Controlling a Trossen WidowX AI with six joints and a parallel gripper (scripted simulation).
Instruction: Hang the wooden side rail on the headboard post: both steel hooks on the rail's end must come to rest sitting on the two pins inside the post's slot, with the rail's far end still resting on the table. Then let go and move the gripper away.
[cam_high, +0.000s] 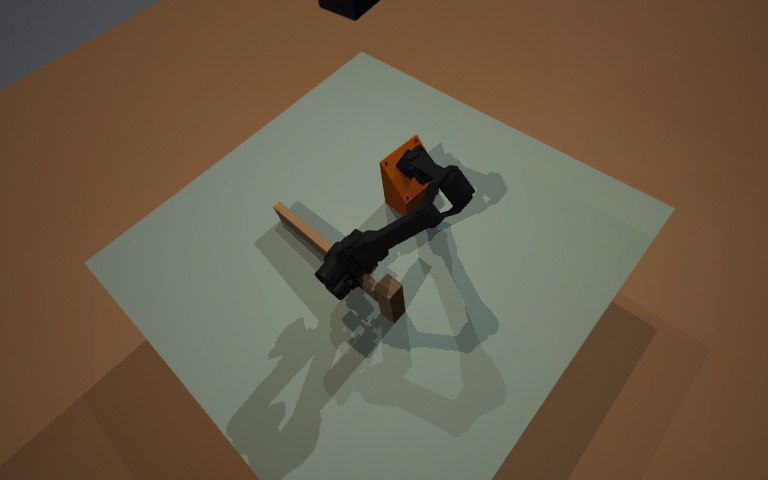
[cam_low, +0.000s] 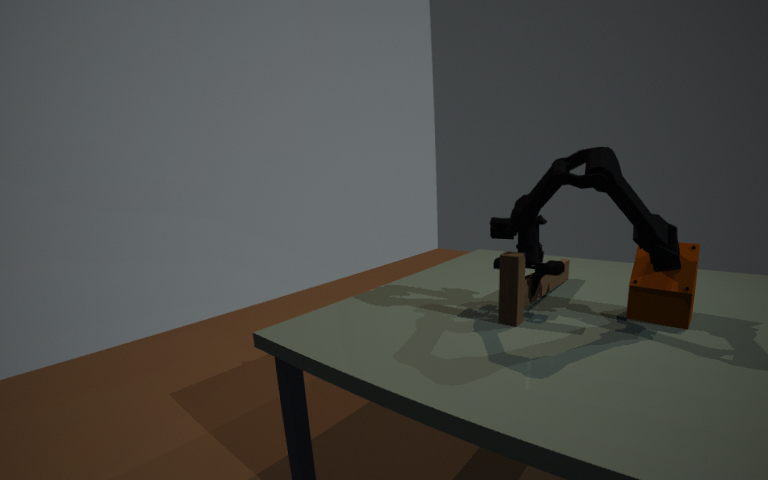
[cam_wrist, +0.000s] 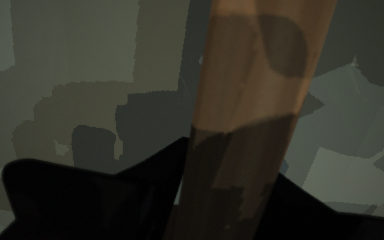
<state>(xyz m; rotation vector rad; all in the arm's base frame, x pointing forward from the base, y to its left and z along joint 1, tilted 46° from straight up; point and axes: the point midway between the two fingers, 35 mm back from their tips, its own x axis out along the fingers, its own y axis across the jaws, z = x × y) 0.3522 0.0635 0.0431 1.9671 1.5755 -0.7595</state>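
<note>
Now: gripper tip 11 cm to the right of the headboard post, 4 cm below it and 1 cm short of it.
</note>
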